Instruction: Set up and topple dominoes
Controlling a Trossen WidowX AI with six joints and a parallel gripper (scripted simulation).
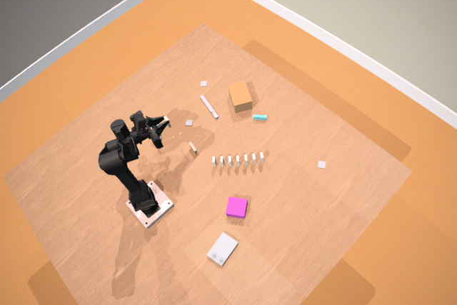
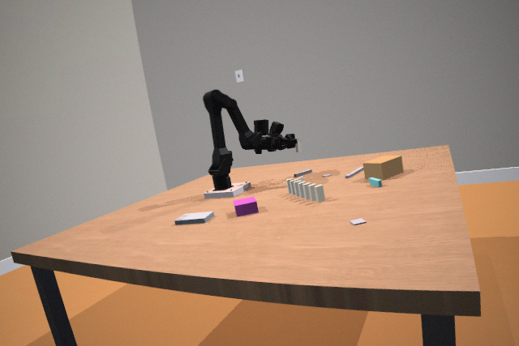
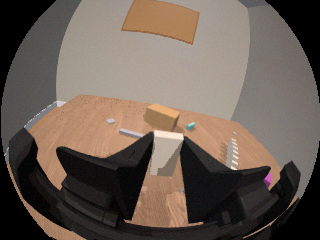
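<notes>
My gripper tip is 4 cm past the short grey bar, 8 cm to the right of it and 15 cm above it. From my gripper tip the other things lie so: orange box: 34 cm ahead, 5 cm to the right, 13 cm below; teal block: 33 cm ahead, 19 cm to the right, 14 cm below; long grey bar: 21 cm ahead, 2 cm to the left, 15 cm below.
</notes>
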